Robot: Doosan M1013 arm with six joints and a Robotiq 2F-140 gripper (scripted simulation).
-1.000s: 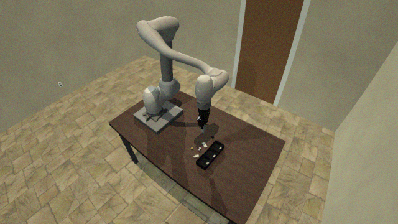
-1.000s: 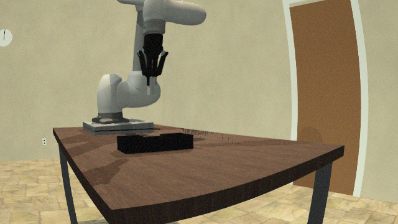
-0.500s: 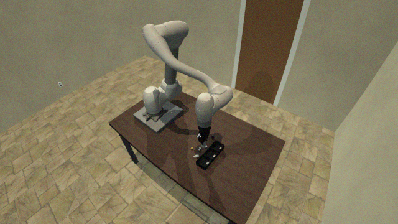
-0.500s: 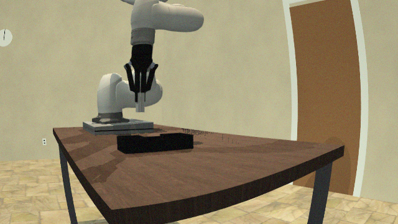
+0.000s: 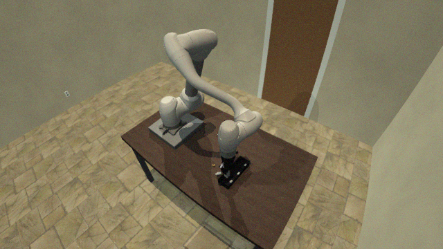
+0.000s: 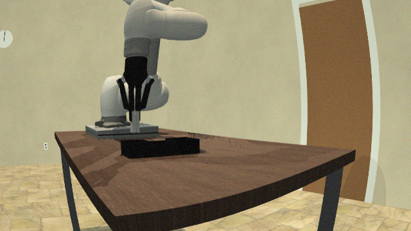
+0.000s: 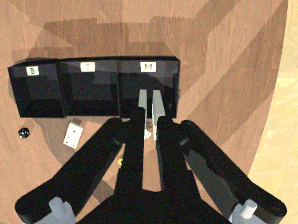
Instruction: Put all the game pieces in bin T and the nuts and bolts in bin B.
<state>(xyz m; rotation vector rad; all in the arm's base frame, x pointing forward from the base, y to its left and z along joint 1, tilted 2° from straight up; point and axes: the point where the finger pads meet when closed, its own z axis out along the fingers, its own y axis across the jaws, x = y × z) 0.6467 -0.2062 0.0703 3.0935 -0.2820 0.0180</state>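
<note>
My hand is 8 cm to the right of the black bin, 8 cm above it and 1 cm short of it. The rest, counted from my hand: white domino: 16 cm to the left, 10 cm below, 8 cm behind; then gold ring-shaped nut: 15 cm behind, 10 cm below, 7 cm to the left; then dark piece: 26 cm to the left, 10 cm below, 6 cm behind.
</note>
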